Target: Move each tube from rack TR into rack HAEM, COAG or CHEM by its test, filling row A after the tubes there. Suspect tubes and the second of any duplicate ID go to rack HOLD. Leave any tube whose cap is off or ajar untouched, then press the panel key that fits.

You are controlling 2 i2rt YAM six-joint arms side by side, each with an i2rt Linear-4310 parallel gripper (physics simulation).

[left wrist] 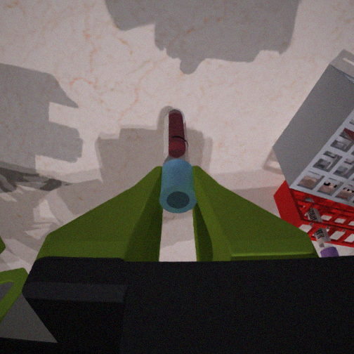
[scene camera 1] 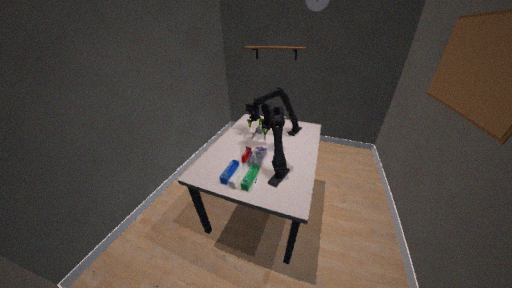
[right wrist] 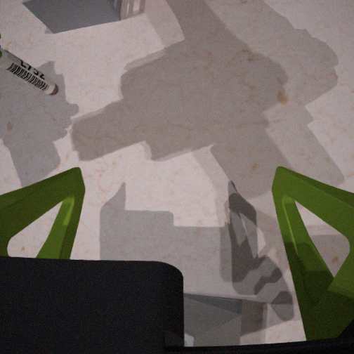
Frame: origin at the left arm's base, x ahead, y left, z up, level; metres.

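Seen in the pictures: left gripper, fingertip midpoint: [scene camera 1: 264, 134]; right gripper, fingertip midpoint: [scene camera 1: 254, 127]; left arm's base, origin of the base link: [scene camera 1: 279, 176]; right arm's base, origin of the base link: [scene camera 1: 295, 131].
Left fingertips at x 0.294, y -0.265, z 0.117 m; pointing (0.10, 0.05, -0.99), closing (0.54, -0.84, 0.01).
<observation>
Pixels of each thing's top centre, then the offset from my left fingertips to it. "*": a spot on its surface instead.
- grey rack, surface spot: [scene camera 1: 257, 155] * dz -0.051, dx -0.080, dy +0.222 m
- red rack, middle of its top: [scene camera 1: 246, 152] dz -0.060, dx +0.024, dy +0.225 m
- blue rack, middle of its top: [scene camera 1: 229, 168] dz -0.060, dx +0.002, dy +0.442 m
- white rack, middle of its top: [scene camera 1: 238, 172] dz -0.060, dx -0.075, dy +0.436 m
- green rack, middle of its top: [scene camera 1: 250, 174] dz -0.060, dx -0.150, dy +0.405 m
A tube with a light-blue cap and dark red content [left wrist: 176, 132] [right wrist: 32, 75] hangs above the table top, cap towards the left wrist camera; its barcode label shows in the right wrist view. My left gripper [left wrist: 177, 176] [scene camera 1: 265, 132] is shut on it just at the cap. My right gripper [right wrist: 178, 177] [scene camera 1: 255, 123] is open and empty above the table. A grey rack [left wrist: 315, 120] [scene camera 1: 258, 156] [right wrist: 75, 15] stands right of the held tube in the left wrist view. A red rack [left wrist: 286, 202] [scene camera 1: 246, 154] adjoins it, with a purple-capped tube [left wrist: 328, 251] near its edge.
A blue rack [scene camera 1: 229, 171], a white rack [scene camera 1: 235, 181] and a green rack [scene camera 1: 250, 178] stand near the table's near end. A grey box-like thing [right wrist: 215, 317] shows partly below the right gripper. The two grippers are near each other. Arm shadows cross the table.
</observation>
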